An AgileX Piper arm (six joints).
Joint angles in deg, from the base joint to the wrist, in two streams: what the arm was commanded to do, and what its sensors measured. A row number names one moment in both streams.
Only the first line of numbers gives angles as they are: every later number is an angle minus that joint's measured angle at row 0.
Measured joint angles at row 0:
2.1, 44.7, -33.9, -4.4, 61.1, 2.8
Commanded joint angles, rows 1 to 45:
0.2, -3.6, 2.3, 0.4, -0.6, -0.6
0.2, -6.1, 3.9, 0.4, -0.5, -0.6
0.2, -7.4, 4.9, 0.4, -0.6, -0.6
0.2, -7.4, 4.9, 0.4, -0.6, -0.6
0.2, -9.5, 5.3, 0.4, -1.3, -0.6
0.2, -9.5, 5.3, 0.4, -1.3, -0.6
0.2, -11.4, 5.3, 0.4, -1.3, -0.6
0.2, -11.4, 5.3, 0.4, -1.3, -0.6
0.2, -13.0, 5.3, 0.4, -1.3, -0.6
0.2, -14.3, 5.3, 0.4, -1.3, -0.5
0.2, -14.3, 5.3, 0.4, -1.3, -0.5
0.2, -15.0, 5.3, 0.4, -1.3, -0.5
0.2, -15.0, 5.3, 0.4, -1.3, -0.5
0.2, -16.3, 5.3, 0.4, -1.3, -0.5
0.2, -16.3, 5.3, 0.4, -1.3, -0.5
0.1, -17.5, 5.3, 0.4, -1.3, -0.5
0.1, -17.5, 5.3, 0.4, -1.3, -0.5
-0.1, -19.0, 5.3, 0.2, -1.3, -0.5
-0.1, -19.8, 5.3, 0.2, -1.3, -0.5
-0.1, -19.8, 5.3, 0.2, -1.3, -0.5
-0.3, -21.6, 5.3, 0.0, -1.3, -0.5
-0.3, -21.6, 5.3, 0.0, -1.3, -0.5
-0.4, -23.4, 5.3, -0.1, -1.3, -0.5
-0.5, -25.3, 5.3, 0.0, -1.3, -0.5
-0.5, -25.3, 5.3, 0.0, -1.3, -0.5
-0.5, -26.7, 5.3, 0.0, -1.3, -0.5
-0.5, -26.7, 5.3, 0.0, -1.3, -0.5
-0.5, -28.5, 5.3, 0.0, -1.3, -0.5
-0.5, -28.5, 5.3, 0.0, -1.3, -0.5
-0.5, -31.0, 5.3, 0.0, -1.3, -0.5
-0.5, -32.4, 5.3, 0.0, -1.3, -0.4
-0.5, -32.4, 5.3, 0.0, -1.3, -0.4
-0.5, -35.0, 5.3, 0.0, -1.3, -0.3
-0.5, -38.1, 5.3, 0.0, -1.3, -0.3
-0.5, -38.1, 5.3, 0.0, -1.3, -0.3
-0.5, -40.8, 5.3, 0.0, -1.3, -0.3
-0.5, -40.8, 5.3, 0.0, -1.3, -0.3
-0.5, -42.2, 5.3, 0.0, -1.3, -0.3
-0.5, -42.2, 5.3, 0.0, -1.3, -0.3
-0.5, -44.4, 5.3, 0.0, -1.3, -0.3
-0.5, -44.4, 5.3, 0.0, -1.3, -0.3
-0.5, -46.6, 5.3, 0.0, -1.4, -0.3
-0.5, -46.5, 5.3, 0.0, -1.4, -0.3
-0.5, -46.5, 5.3, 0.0, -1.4, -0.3
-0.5, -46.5, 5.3, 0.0, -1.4, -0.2
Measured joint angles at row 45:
-0.2, -44.9, 5.1, 0.3, -0.8, -0.2
